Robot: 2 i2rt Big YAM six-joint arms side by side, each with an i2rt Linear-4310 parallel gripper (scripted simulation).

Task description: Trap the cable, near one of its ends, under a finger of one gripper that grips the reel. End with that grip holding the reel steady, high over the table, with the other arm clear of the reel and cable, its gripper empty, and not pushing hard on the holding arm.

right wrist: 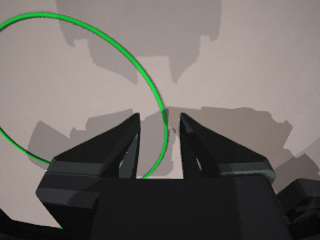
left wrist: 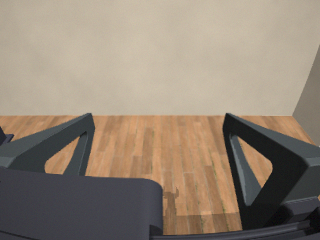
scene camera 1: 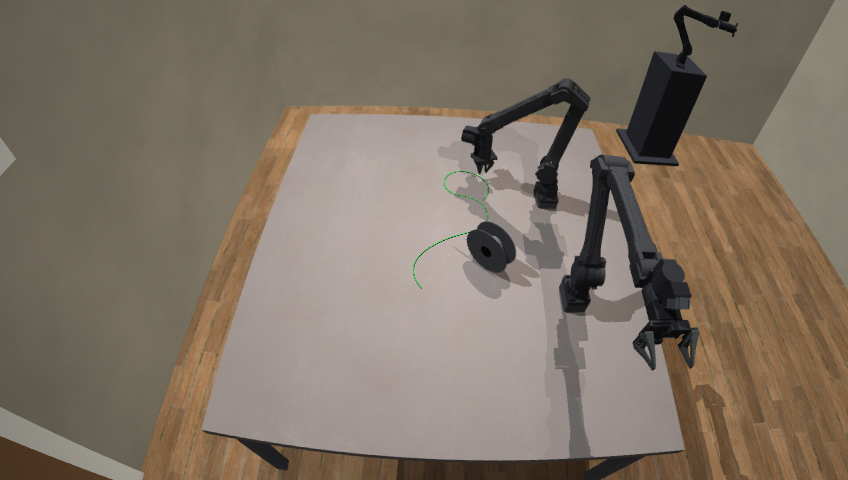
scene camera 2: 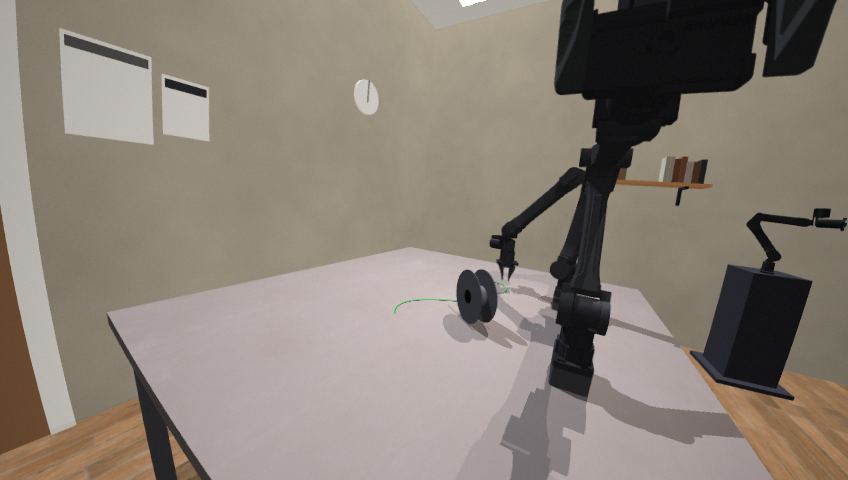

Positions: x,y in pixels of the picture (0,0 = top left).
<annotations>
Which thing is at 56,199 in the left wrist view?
The left gripper.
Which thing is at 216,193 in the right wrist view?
The right gripper.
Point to a dark reel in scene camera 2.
At 469,296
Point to a dark reel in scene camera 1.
488,247
</annotations>
